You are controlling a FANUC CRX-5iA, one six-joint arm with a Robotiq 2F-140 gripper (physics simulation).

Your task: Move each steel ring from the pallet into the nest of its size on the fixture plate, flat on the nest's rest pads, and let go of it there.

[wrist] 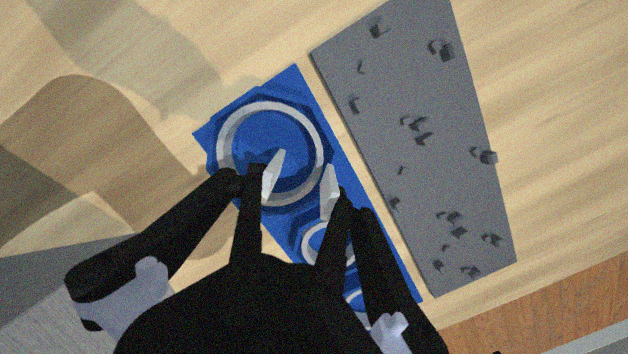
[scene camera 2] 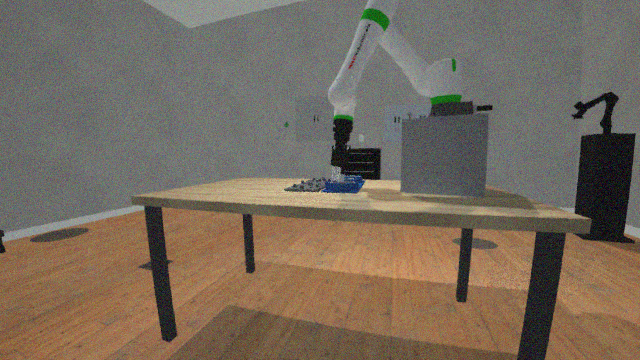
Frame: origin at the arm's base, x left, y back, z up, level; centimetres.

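Seen in the pictures: gripper, between the fingertips: [wrist: 303,168] [scene camera 2: 337,181]; arm's base, origin of its link: [scene camera 2: 445,117].
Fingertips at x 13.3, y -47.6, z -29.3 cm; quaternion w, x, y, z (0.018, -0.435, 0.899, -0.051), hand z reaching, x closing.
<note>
Pixels of each thing's middle, then the offset from my fingertips to it. "spot": a spot on its surface instead. Level surfaces: height alone.
- large steel ring, a spot on its surface: [wrist: 270,106] spot: dx +7.7, dy +0.8, dz -0.1 cm
- middle-sized ring, middle of its body: [wrist: 330,241] dx -12.3, dy +0.6, dz -1.4 cm
- smaller ring, a spot on its surface: [wrist: 354,293] spot: dx -22.3, dy +0.1, dz -0.1 cm
- grey fixture plate, middle of its body: [wrist: 436,179] [scene camera 2: 314,184] dx -9.4, dy -17.3, dz -3.4 cm
- wooden table, height of its surface: dz -4.0 cm
In the wrist view a large steel ring [wrist: 270,106] lies in the biggest pocket of the blue pallet [wrist: 295,80] [scene camera 2: 342,187]. A middle-sized ring [wrist: 306,243] and a smaller ring [wrist: 354,293] lie in the pockets below it, both partly hidden by my gripper. My gripper [wrist: 303,168] [scene camera 2: 336,175] is over the pallet, fingers pointing down and partly apart, with no ring seen between them. One fingertip shows over the large ring's opening, the other by its right edge. The grey fixture plate [wrist: 450,185] [scene camera 2: 307,186] lies beside the pallet, with small dark raised parts; no ring shows on it.
Both plates lie on the wooden table [scene camera 2: 225,197] [wrist: 540,125]. A grey pedestal [scene camera 2: 442,155] carries the arm. A black cabinet [scene camera 2: 605,185] with a small black arm [scene camera 2: 607,112] stands at the right, beyond the table. A dark shelf unit stands behind the table.
</note>
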